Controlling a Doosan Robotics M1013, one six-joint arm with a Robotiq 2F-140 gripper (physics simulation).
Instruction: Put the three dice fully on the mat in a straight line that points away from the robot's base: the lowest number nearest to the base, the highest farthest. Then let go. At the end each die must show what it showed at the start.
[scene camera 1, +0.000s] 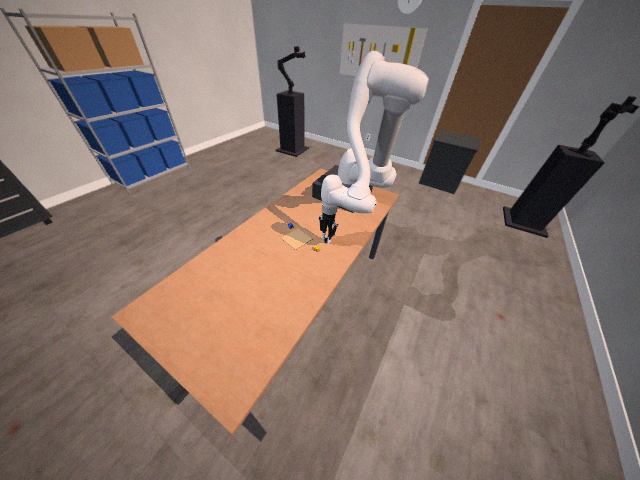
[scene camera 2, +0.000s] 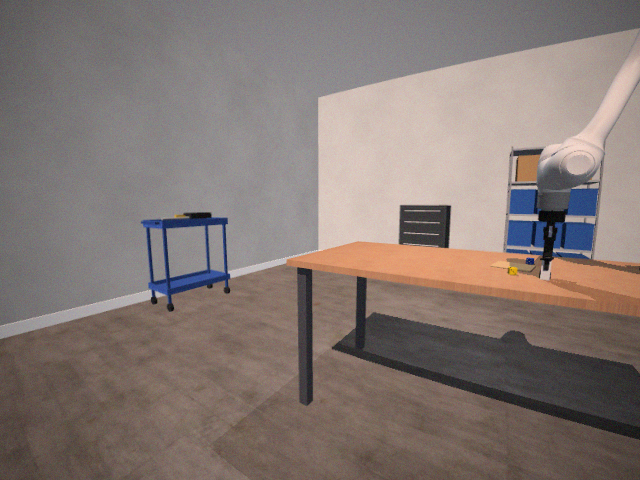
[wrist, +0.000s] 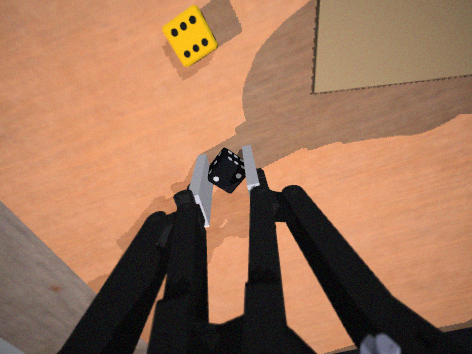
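The black die is between the two pads of my gripper, which is shut on it low at the table top. The die looks turned at an angle between the pads; white pips show on its faces, and two pips show on the upper face. The yellow die lies on the table beside the mat and shows six on top. The blue die stands off the mat's far side; its number is too small to read. The tan mat lies flat.
The wooden table bears the dice and mat. A dark box stands by the arm's base at the table's end. A table edge shows at the lower left in the wrist view. A blue cart stands away from the table.
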